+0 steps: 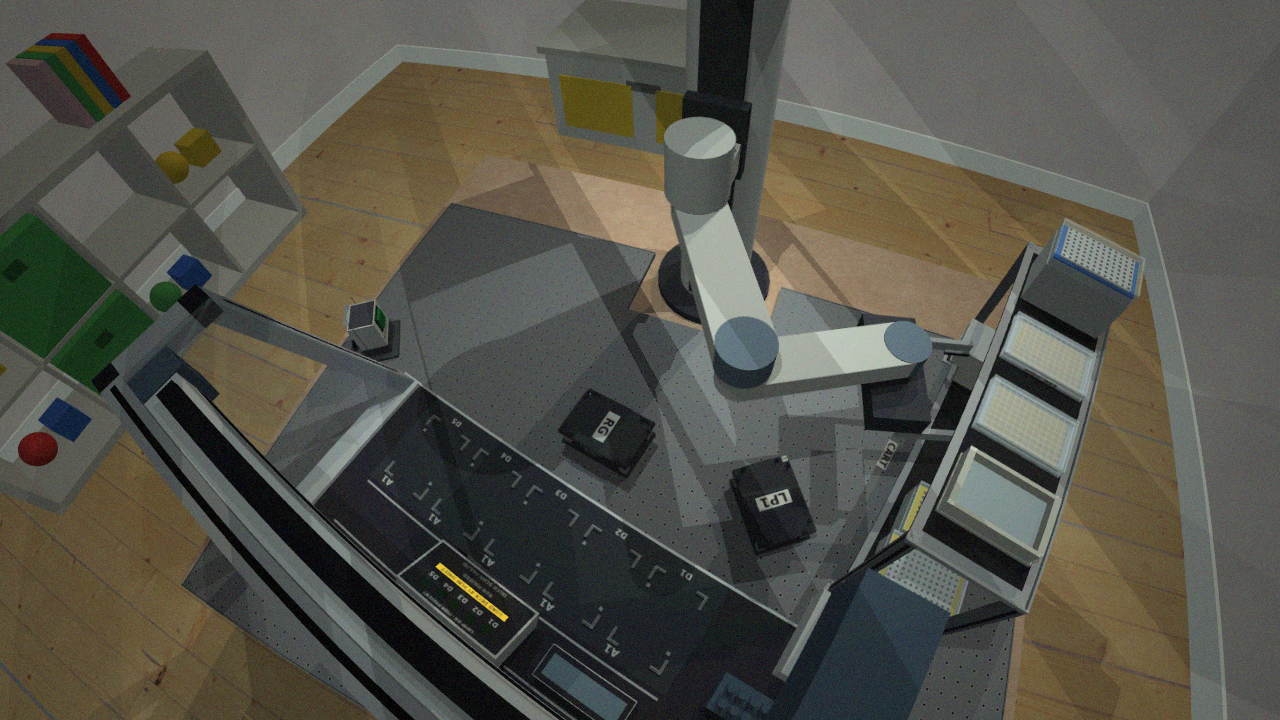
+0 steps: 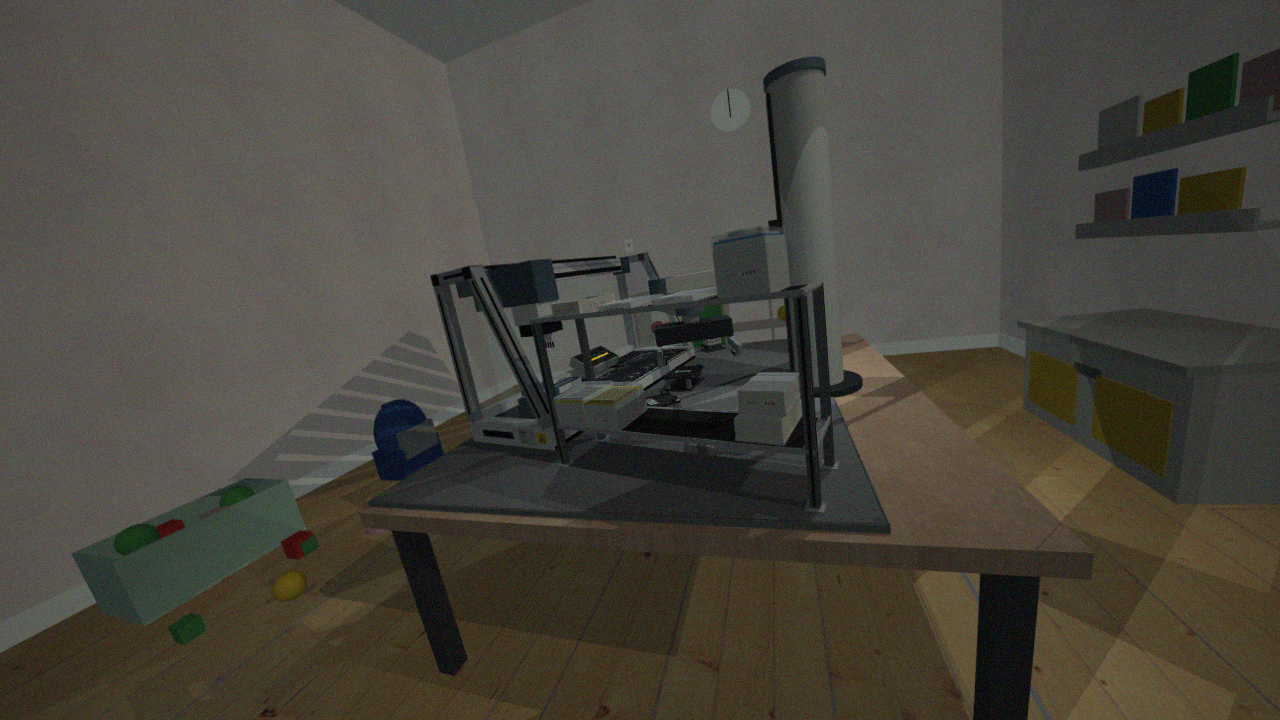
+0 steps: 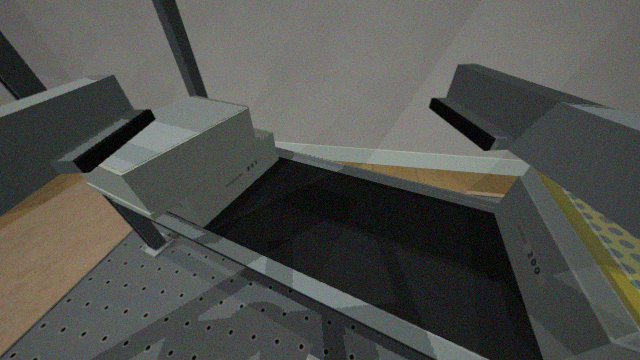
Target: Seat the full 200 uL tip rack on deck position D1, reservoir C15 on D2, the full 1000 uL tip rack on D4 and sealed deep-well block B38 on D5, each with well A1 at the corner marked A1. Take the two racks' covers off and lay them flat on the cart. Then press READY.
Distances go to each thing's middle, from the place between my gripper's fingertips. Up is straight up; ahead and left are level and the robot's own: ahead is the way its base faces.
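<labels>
Gripper 14 cm below the pale reservoir [image 1: 997,504], 25 cm short of it, 2 cm to the left of it.
</labels>
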